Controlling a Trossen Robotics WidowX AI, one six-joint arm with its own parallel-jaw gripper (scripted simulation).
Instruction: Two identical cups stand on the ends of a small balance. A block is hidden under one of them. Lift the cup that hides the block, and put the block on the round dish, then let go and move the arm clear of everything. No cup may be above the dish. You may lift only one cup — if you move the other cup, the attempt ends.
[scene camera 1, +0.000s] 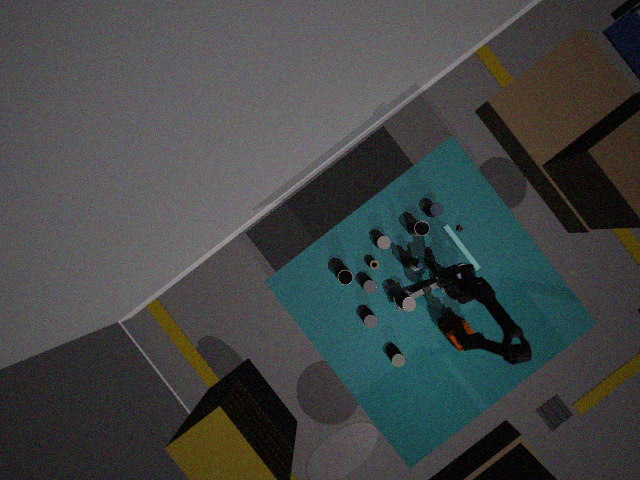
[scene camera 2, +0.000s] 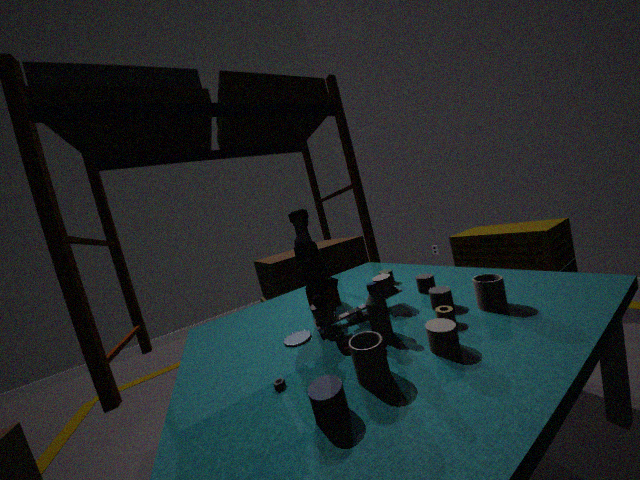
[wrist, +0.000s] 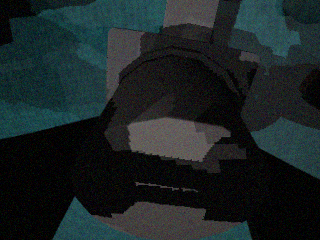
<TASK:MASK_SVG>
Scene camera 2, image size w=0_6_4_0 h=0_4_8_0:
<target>my gripper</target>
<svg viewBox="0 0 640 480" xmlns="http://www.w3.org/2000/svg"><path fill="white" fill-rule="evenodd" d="M319 273L315 281L306 281L307 286L305 289L318 312L326 319L327 304L332 301L332 297L329 292L323 290L326 290L327 287L337 288L338 279L330 277L329 274L321 275Z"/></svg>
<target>cup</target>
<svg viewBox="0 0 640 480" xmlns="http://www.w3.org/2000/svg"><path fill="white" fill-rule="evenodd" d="M357 333L349 340L349 347L358 377L357 381L365 389L375 390L383 388L390 382L391 373L381 334L375 331Z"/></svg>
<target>cup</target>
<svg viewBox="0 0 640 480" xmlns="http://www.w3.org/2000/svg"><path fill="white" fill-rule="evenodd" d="M474 276L472 283L478 309L488 312L506 310L508 303L503 277L498 274Z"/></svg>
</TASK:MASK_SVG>
